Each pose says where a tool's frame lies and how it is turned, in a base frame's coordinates. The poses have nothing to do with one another.
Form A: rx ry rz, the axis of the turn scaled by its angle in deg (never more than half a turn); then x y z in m.
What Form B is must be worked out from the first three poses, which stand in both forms.
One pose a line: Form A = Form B
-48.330, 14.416, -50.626, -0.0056, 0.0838, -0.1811 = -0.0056, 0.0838, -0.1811, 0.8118, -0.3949, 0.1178, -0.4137
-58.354, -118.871, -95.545, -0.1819, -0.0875, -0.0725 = -0.1819, -0.0875, -0.0725, 0.1453, -0.3536, -0.7202, -0.5789
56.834, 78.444, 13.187, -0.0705, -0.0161, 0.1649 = -0.0705, -0.0161, 0.1649, 0.6576, 0.4380, 0.6045, 0.1016
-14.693, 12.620, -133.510, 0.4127, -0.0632, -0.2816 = 0.4127, -0.0632, -0.2816, 0.3834, -0.1006, 0.0864, -0.9140
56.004, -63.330, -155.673, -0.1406, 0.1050, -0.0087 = -0.1406, 0.1050, -0.0087, 0.0249, 0.3160, -0.3574, -0.8785
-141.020, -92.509, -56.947, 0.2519, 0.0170, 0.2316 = 0.2519, 0.0170, 0.2316, 0.0174, -0.7921, -0.5196, -0.3199
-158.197, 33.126, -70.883, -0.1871, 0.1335, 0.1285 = -0.1871, 0.1335, 0.1285, 0.0306, -0.8959, 0.1876, -0.4014
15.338, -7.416, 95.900, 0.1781, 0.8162, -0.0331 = 0.1781, 0.8162, -0.0331, 0.6600, 0.1183, -0.0572, 0.7397
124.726, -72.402, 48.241, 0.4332, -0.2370, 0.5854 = 0.4332, -0.2370, 0.5854, 0.2413, 0.7959, -0.4620, 0.3079
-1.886, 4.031, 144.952, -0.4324, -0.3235, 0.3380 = -0.4324, -0.3235, 0.3380, 0.3005, -0.0124, 0.0265, 0.9533
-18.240, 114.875, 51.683, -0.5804, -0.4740, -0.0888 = -0.5804, -0.4740, -0.0888, 0.4440, -0.1284, 0.8087, 0.3638
